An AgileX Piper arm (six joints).
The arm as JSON. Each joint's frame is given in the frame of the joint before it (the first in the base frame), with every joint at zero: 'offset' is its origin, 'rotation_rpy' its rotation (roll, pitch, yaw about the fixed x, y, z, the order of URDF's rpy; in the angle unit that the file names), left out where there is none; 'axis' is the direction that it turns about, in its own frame. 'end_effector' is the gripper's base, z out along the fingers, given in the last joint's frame.
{
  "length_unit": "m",
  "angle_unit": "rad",
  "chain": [
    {
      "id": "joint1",
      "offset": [
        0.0,
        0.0,
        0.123
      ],
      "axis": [
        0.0,
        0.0,
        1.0
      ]
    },
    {
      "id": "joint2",
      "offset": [
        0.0,
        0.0,
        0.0
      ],
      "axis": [
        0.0,
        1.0,
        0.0
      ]
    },
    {
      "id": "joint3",
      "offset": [
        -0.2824,
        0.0,
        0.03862
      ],
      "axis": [
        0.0,
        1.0,
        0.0
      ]
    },
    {
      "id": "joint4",
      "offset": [
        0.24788,
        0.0,
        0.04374
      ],
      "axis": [
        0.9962,
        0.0,
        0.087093
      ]
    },
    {
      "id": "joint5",
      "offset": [
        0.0,
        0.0,
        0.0
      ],
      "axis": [
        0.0,
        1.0,
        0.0
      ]
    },
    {
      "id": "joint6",
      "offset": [
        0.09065,
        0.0,
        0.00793
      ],
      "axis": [
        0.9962,
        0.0,
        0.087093
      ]
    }
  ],
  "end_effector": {
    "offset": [
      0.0,
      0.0,
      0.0
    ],
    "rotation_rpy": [
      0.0,
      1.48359,
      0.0
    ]
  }
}
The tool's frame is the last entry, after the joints.
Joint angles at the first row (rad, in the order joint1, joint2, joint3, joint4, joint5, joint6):
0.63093 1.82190 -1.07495 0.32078 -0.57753 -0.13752
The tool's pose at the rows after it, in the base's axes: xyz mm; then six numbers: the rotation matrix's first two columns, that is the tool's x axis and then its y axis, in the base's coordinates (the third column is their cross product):
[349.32, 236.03, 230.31, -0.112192, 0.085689, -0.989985, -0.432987, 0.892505, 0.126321]
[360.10, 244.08, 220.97, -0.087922, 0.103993, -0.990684, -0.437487, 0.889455, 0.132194]
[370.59, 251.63, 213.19, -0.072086, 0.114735, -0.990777, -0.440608, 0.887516, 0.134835]
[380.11, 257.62, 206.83, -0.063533, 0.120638, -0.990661, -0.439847, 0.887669, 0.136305]
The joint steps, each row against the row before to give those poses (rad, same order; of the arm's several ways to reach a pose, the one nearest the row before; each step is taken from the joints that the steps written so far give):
0.00000 0.06624 -0.03332 -0.03539 -0.07089 0.04561
0.00002 0.06313 -0.04506 -0.01906 -0.04671 0.02364
-0.00053 0.05637 -0.05044 -0.01013 -0.02433 0.01126
-0.00157 0.04696 -0.04812 -0.00175 -0.00888 0.00260

